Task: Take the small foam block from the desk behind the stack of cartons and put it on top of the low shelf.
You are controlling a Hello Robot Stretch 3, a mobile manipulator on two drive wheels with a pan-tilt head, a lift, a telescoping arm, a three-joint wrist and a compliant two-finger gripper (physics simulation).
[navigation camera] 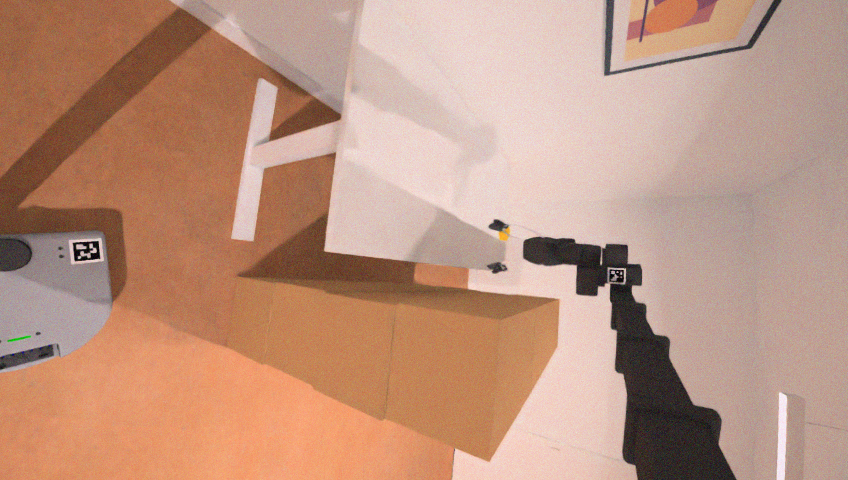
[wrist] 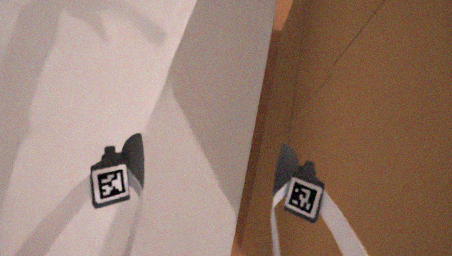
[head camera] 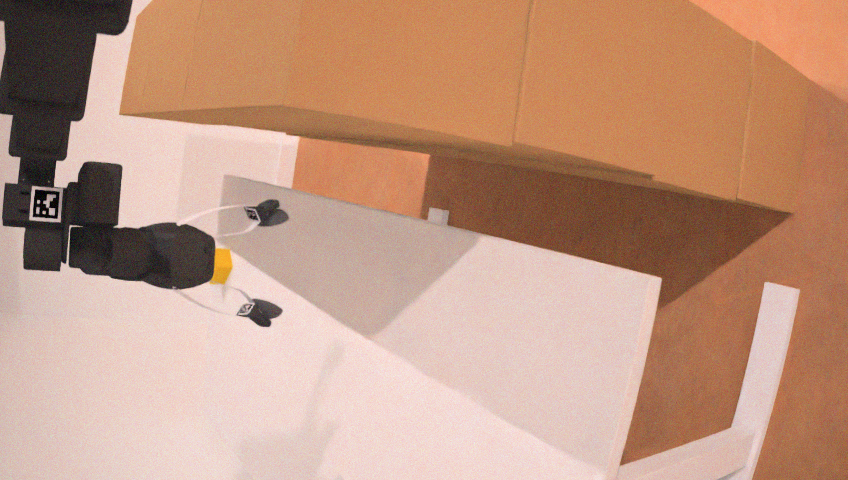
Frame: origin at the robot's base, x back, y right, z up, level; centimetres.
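Where they show: gripper, fingertip midpoint: (navigation camera: 490, 246) (wrist: 211, 158) (head camera: 278, 264); robot's base at its link origin: (navigation camera: 7, 253).
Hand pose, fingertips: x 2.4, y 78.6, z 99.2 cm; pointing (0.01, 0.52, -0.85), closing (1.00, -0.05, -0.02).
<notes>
Things, the pixels of their top centre, and the offset from my fingertips. "*": a spot on its surface instead. Level surfaces: height alone.
- small foam block at its top centre: (head camera: 212, 266) (navigation camera: 507, 232) dy +106.1, dx +2.2, dz -22.7 cm
- white desk at its surface level: dz -27.1 cm
- white desk leg at a spot on its surface: (navigation camera: 252, 160) * dy -14.4, dx -33.7, dz -94.7 cm
The small foam block (head camera: 222, 267) (navigation camera: 504, 233) is yellow and sits on the white desk (head camera: 535, 333) (navigation camera: 380, 208) (wrist: 210, 105), near its far end. In the head view the gripper body partly hides it. My gripper (head camera: 263, 262) (navigation camera: 497, 246) (wrist: 211, 158) is open and empty, with its fingers spread above the desk. In the head view its fingertips reach past the block; in the navigation view the block shows close by one fingertip. The block does not show in the wrist view. I cannot make out the low shelf with certainty.
The brown stack of cartons (head camera: 404, 65) (navigation camera: 333, 333) (wrist: 375, 125) stands along one long side of the desk, close to one finger in the wrist view. A white desk leg (head camera: 767, 356) (navigation camera: 252, 160) stands on the floor. My base (navigation camera: 59, 297) is at the left of the navigation view.
</notes>
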